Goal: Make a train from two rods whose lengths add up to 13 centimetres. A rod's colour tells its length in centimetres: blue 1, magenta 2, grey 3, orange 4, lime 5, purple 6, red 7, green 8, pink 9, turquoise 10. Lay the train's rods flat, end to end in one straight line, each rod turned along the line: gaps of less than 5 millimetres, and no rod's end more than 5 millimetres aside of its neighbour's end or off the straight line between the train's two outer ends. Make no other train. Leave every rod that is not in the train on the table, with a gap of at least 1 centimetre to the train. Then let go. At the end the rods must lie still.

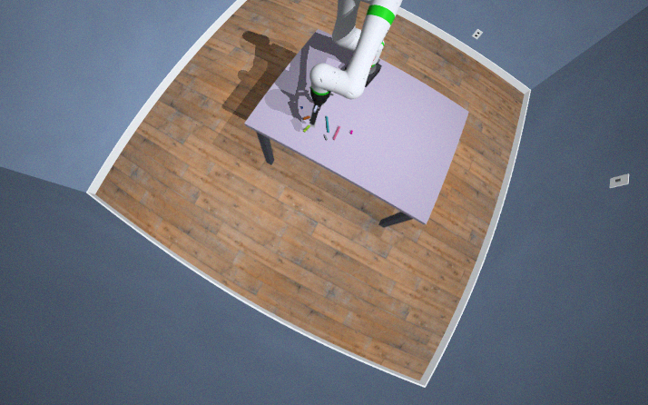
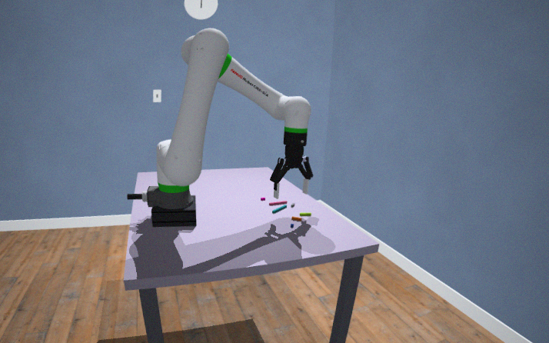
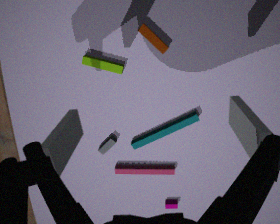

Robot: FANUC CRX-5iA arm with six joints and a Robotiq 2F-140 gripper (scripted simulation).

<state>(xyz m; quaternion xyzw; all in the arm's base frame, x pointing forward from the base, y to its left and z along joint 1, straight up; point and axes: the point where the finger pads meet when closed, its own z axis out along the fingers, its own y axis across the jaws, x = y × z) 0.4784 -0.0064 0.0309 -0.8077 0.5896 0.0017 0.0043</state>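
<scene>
The orange rod is 9 cm below my hand, 6 cm to the right of it and 1 cm ahead of it. Also, from my hand: lime rod 9 cm below, 7 cm ahead, 2 cm to the right; then grey rod 10 cm to the left, 9 cm below, 5 cm ahead; then turquoise rod 9 cm below, 6 cm to the left, 3 cm behind.
</scene>
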